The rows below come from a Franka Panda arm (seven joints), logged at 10 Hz.
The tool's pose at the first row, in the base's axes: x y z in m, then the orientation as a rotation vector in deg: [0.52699 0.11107 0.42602 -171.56 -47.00 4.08]
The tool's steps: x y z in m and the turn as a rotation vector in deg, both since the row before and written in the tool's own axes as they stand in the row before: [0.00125 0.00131 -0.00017 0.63 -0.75 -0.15]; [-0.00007 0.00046 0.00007 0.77 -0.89 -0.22]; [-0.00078 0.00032 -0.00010 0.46 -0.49 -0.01]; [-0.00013 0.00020 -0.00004 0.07 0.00 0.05]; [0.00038 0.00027 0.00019 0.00 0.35 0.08]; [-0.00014 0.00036 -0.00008 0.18 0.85 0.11]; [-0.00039 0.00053 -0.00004 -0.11 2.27 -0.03]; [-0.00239 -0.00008 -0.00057 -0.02 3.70 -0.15]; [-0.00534 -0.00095 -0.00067 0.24 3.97 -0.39]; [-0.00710 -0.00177 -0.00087 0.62 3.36 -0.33]
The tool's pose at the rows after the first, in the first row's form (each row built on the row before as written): [0.52874 0.11058 0.42608 -171.06 -47.12 5.44]; [0.52891 0.11015 0.42599 -170.42 -47.31 7.06]; [0.52842 0.10947 0.42612 -170.08 -47.24 7.96]; [0.52842 0.10923 0.42615 -170.04 -47.14 7.99]; [0.52886 0.10920 0.42591 -170.01 -46.98 7.47]; [0.52893 0.10882 0.42597 -169.74 -46.66 6.27]; [0.52887 0.10816 0.42599 -169.37 -46.46 2.85]; [0.52680 0.10697 0.42659 -168.45 -46.21 -2.62]; [0.52172 0.10501 0.42705 -166.95 -46.17 -8.33]; [0.51469 0.10281 0.42719 -165.17 -46.03 -12.90]
